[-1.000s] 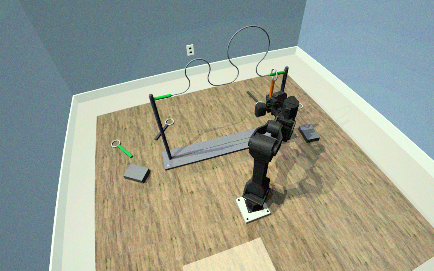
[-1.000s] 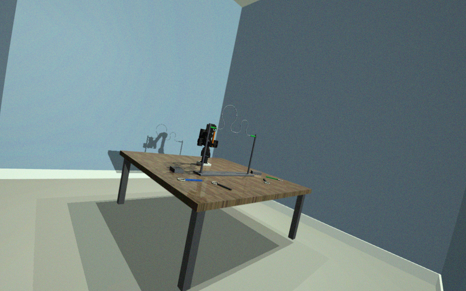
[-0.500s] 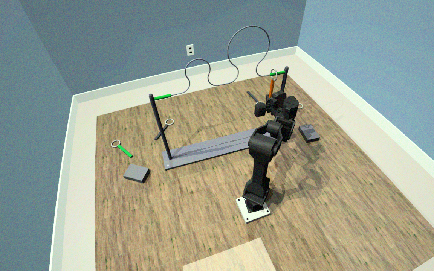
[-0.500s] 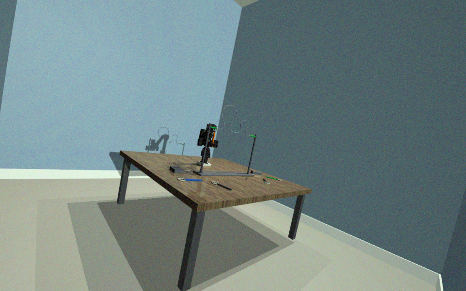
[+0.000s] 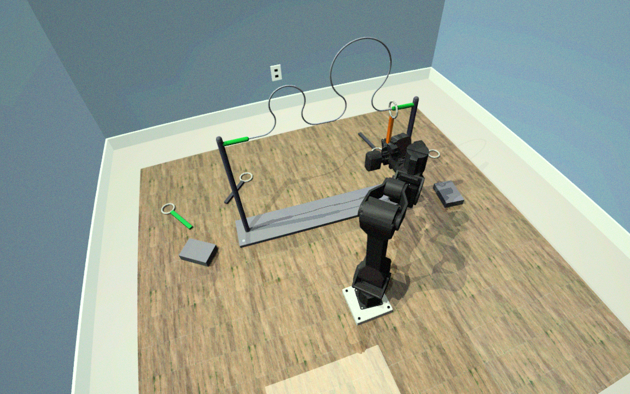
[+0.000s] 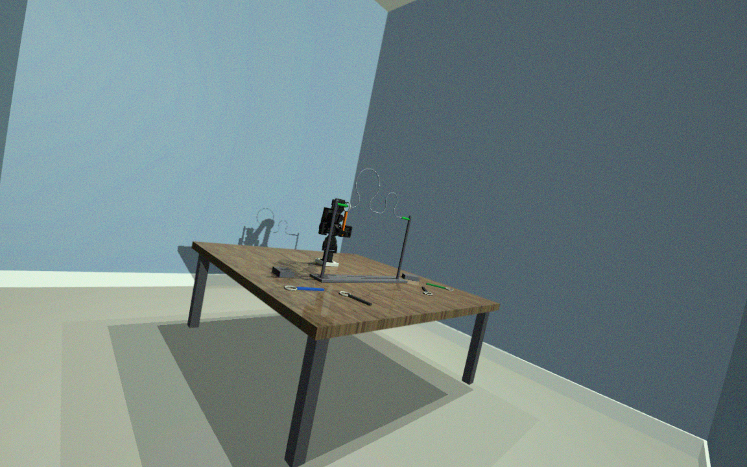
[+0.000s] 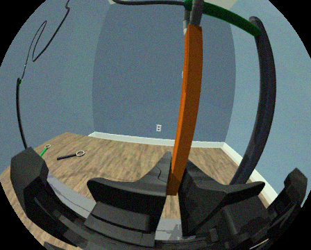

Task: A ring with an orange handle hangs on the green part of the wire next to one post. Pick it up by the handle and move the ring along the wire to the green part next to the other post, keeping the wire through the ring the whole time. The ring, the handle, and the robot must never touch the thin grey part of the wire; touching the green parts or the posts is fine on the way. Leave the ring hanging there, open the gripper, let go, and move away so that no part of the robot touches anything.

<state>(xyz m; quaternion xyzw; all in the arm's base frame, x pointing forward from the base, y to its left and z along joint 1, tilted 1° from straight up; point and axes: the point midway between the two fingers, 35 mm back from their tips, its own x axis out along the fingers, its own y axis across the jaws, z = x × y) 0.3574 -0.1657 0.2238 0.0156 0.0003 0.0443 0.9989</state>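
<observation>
My gripper tip is now 90 mm below the ring with orange handle and 30 mm past it.
</observation>
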